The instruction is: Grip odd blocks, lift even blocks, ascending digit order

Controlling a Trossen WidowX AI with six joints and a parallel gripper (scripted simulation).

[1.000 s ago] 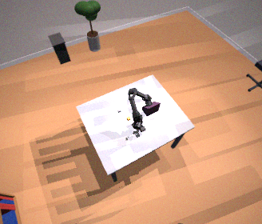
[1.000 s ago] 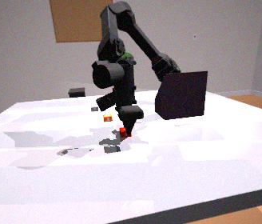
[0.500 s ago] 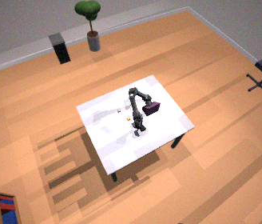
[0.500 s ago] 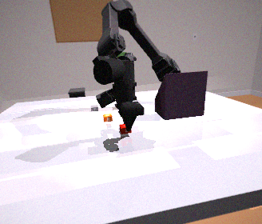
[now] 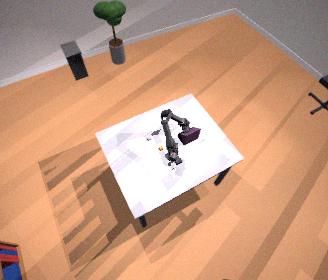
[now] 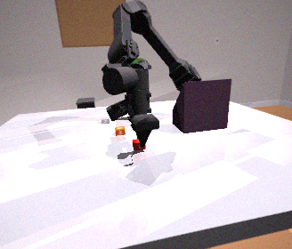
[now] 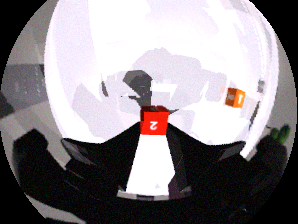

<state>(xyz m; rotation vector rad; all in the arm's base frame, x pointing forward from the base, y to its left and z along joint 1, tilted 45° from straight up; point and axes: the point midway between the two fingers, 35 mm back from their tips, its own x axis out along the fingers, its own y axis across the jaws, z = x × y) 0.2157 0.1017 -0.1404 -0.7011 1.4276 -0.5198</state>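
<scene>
Right now the red block is 10 mm ahead of my gripper tip. From my gripper tip the other things lie so: grey block: 120 mm ahead, 290 mm to the right, 10 mm below; orange block: 60 mm ahead, 150 mm to the right, 10 mm below.
</scene>
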